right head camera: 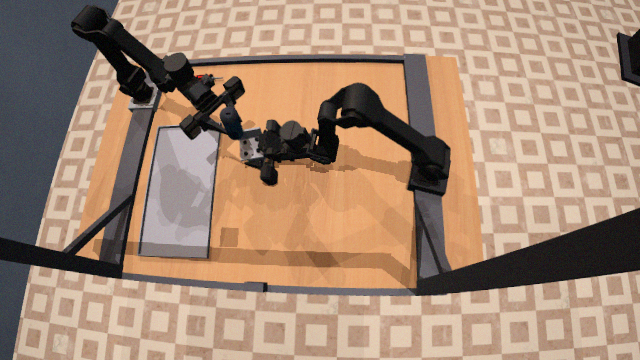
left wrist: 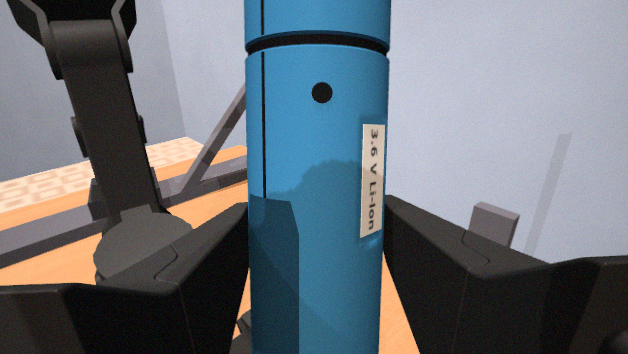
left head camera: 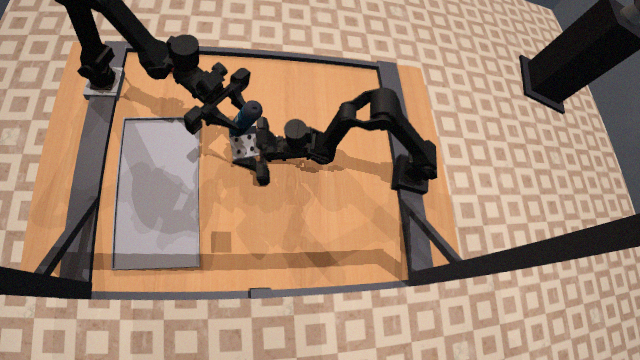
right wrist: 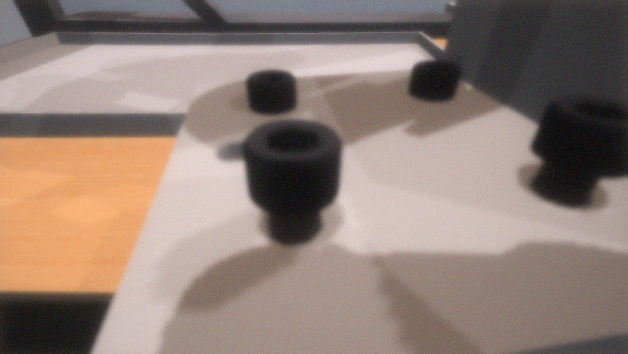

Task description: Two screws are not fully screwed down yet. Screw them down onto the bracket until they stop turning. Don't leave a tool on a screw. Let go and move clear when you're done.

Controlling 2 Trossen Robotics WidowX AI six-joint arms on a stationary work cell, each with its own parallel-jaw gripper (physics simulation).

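Where they show: left gripper, between the fingertips: (right head camera: 234, 127) (left wrist: 314, 211) (left head camera: 246, 123); right gripper, between the fingertips: (left head camera: 232, 153); left arm's base, origin of its link: (right head camera: 143, 95) (left head camera: 102, 80); right arm's base, origin of its link: (right head camera: 431, 172) (left head camera: 414, 172).
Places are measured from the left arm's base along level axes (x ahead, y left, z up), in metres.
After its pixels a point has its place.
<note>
The bracket (left head camera: 244, 145) {x 0.430, y -0.210, z 0.037 m} (right head camera: 251, 148) {x 0.429, y -0.213, z 0.037 m} (right wrist: 425, 210) bears four black socket-head screws. In the right wrist view, the near left screw (right wrist: 294, 170) and near right screw (right wrist: 580, 145) stand raised with shanks showing; the far left screw (right wrist: 271, 92) {x 0.421, y -0.229, z 0.041 m} and far right screw (right wrist: 435, 81) {x 0.413, y -0.196, z 0.041 m} sit low. My left gripper (left head camera: 242, 123) {x 0.428, y -0.231, z 0.193 m} (right head camera: 229, 128) {x 0.428, y -0.231, z 0.193 m} (left wrist: 314, 211) {x 0.428, y -0.231, z 0.193 m} is shut on the blue electric screwdriver (left head camera: 249, 113) {x 0.431, y -0.257, z 0.278 m} (right head camera: 231, 120) {x 0.448, y -0.258, z 0.274 m} (left wrist: 320, 145) {x 0.412, y -0.219, z 0.223 m}, tilted at the bracket's back left; its bit is hidden. My right gripper (left head camera: 248, 146) appears shut on the bracket from the right, one fingertip hidden.
A grey tray (left head camera: 175, 245) {x 0.262, y -0.466, z -0.025 m} (right head camera: 175, 230) {x 0.213, y -0.448, z -0.025 m} (right wrist: 75, 95) {x 0.260, y -0.409, z -0.025 m} lies left of the bracket. Behind the left arm, a small red and dark object (right head camera: 207, 78) with a thin metal tip lies partly hidden. Dark frame rails border the wooden table (left head camera: 310, 215) {x 0.616, y -0.379, z -0.030 m}. Both arms are close together at the bracket.
</note>
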